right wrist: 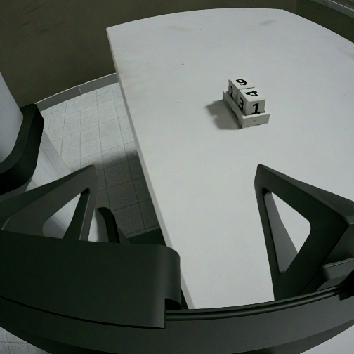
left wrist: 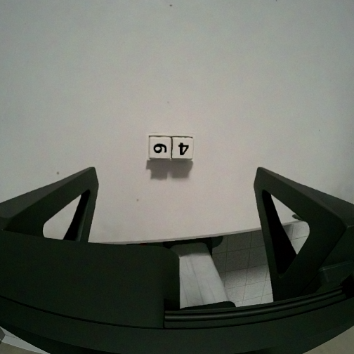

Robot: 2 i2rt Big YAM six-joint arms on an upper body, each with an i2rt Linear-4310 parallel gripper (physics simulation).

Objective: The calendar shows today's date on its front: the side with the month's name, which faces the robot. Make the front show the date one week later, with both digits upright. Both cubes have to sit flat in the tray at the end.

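The calendar tray [left wrist: 170, 134] [right wrist: 255, 120] stands on the table with both cubes in it, side by side. The left cube [left wrist: 159, 148] [right wrist: 241, 82] has a 6 or 9 on top, turned sideways. The right cube [left wrist: 182, 148] [right wrist: 252, 94] has a sideways 4 on top. In the right wrist view their front faces appear to read 1 and 3, upright; the right cube's end face shows a 1. The month's name cannot be read. My left gripper [left wrist: 175, 175] is open and empty, high above the calendar. My right gripper [right wrist: 175, 173] is open and empty, well away from it.
The white table [left wrist: 170, 65] [right wrist: 200, 165] carries the calendar near its robot-side edge. Past that edge, the tiled floor [left wrist: 245, 267] [right wrist: 87, 130] and parts of the robot's body show. A dark wall [right wrist: 50, 40] stands behind the floor in the right wrist view.
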